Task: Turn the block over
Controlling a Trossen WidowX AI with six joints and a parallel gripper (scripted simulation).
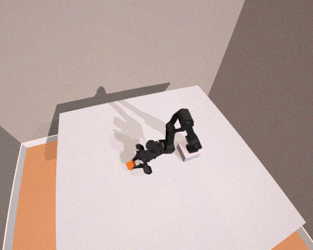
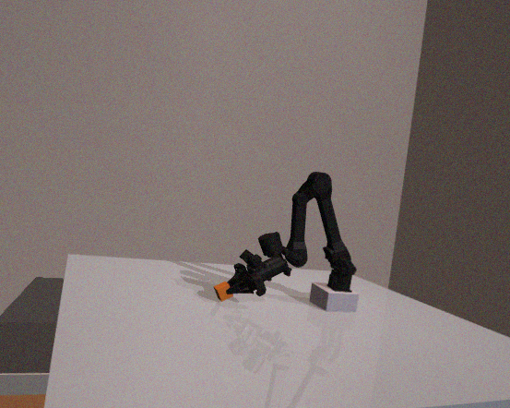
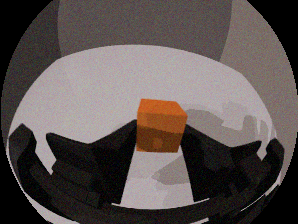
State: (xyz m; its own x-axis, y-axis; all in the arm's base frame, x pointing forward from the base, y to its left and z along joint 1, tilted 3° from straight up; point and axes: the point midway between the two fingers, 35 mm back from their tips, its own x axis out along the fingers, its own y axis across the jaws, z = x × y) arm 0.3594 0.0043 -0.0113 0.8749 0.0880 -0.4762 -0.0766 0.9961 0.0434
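Now: the orange block 1 cm below my gripper tip.
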